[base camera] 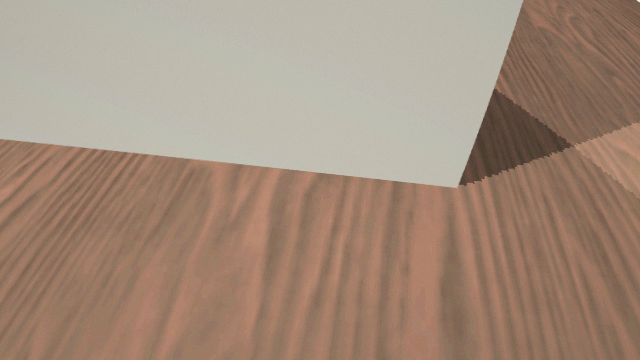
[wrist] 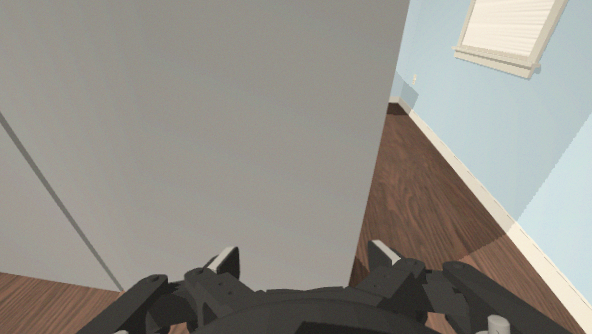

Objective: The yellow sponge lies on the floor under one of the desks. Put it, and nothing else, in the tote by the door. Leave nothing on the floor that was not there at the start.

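Places are measured from the arm's base along level axes (x right, y ahead, z up), in millimetres.
Pixels of known places: gripper, fingertip midpoint: (wrist: 303, 258).
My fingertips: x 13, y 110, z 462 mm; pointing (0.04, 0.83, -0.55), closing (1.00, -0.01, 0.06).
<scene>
Behind a point stands the place of what it marks.
My gripper (wrist: 303, 258) @(x 13, y 110, z 462 mm) is open, with its two fingertips wide apart at the bottom of the wrist view and no object held between them. It is in front of a large grey panel. The yellow sponge, the desks and the tote by the door do not show in either view that I can recognise.
A large flat grey panel (base camera: 240, 85) @(x -91, y 477, z -268 mm) (wrist: 210, 130) @(x -171, y 489, z 390 mm) stands close in front, its right edge upright. Right of it, wood floor (base camera: 300, 270) @(x -18, y 311, z -397 mm) (wrist: 420, 200) @(x 856, y 1151, z -397 mm) runs back along a light blue wall (wrist: 480, 125) @(x 1313, y 1458, z 2 mm) with a white baseboard and a window (wrist: 510, 25) @(x 1323, y 1564, z 597 mm).
</scene>
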